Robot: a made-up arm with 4 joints. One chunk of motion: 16 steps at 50 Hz.
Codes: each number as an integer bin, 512 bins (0 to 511) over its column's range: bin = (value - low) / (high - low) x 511, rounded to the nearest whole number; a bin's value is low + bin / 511 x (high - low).
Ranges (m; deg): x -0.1..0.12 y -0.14..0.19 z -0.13..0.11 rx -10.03..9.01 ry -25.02..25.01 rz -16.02..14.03
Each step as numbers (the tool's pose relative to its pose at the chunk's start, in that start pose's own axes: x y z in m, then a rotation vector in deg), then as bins.
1 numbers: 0.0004 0.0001 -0.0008 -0.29 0.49 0.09
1 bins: 233 217 275 261 261 274
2 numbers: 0.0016 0.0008 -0.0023 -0.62 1.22 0.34
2 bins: 236 218 272 253 268 278
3 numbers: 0.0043 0.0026 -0.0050 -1.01 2.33 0.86
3 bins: 242 221 266 242 279 287
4 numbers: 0.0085 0.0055 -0.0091 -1.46 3.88 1.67
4 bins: 252 225 257 230 295 301
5 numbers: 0.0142 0.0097 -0.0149 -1.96 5.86 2.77
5 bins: 265 232 245 217 315 320
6 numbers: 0.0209 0.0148 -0.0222 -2.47 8.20 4.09
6 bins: 281 240 230 203 339 342
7 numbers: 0.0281 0.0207 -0.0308 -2.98 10.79 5.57
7 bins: 298 249 211 189 366 367
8 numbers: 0.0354 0.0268 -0.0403 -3.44 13.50 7.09
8 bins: 314 258 191 177 393 393
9 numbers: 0.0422 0.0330 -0.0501 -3.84 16.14 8.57
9 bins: 330 268 170 166 420 418
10 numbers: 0.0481 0.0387 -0.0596 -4.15 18.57 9.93
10 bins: 344 277 150 158 445 441
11 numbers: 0.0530 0.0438 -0.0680 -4.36 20.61 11.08
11 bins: 355 285 132 152 466 461
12 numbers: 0.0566 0.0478 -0.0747 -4.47 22.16 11.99
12 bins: 364 291 118 149 482 476
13 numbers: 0.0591 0.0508 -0.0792 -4.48 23.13 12.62
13 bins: 370 295 108 149 492 487
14 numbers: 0.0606 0.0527 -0.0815 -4.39 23.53 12.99
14 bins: 373 298 103 151 496 493
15 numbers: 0.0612 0.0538 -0.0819 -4.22 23.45 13.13
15 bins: 374 300 102 156 495 496
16 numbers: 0.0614 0.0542 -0.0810 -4.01 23.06 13.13
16 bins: 375 301 104 162 491 496
